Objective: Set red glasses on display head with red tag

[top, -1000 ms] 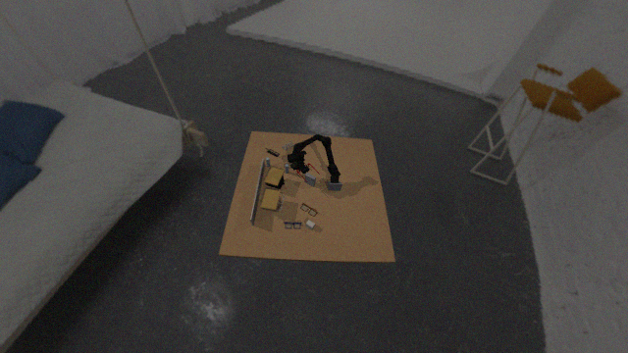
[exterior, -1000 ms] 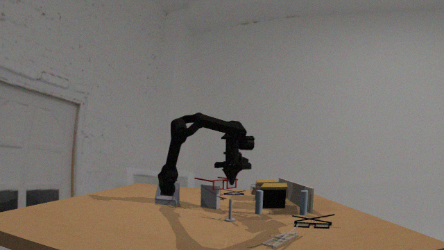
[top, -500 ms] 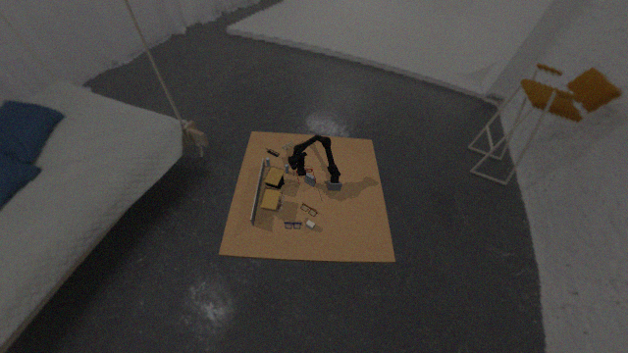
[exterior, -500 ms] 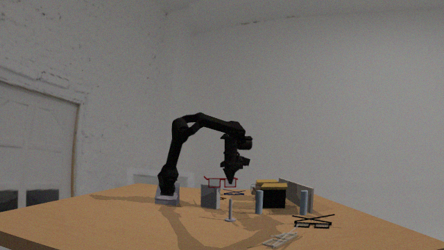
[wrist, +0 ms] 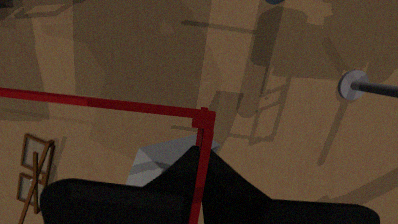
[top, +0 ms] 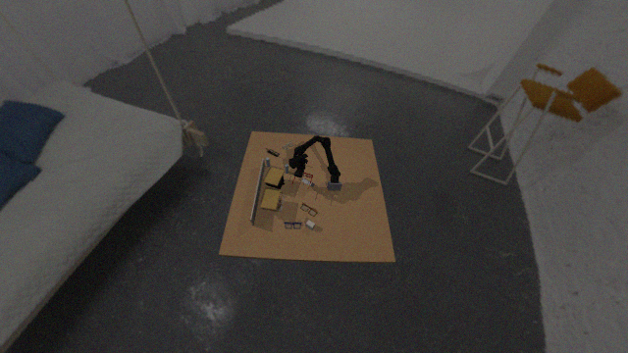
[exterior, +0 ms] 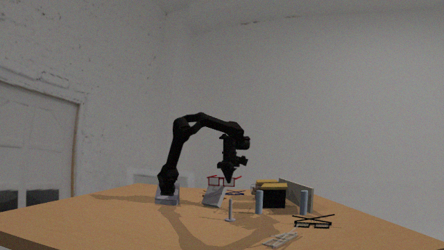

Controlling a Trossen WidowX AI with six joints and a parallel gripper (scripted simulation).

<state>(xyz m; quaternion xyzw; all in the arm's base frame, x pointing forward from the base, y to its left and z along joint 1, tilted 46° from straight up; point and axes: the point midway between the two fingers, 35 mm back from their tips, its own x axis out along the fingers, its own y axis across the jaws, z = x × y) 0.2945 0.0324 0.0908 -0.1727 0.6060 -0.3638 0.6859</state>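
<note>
My gripper tip is now 80 mm above the grey block, 60 mm past it and 50 mm to the right of it. Also, from my gripper tip: thin grey stand: 210 mm to the right, 100 mm below; then small white block: 420 mm to the left, 100 mm below, 80 mm behind; then low wall: 350 mm ahead, 120 mm to the left, 70 mm below.
</note>
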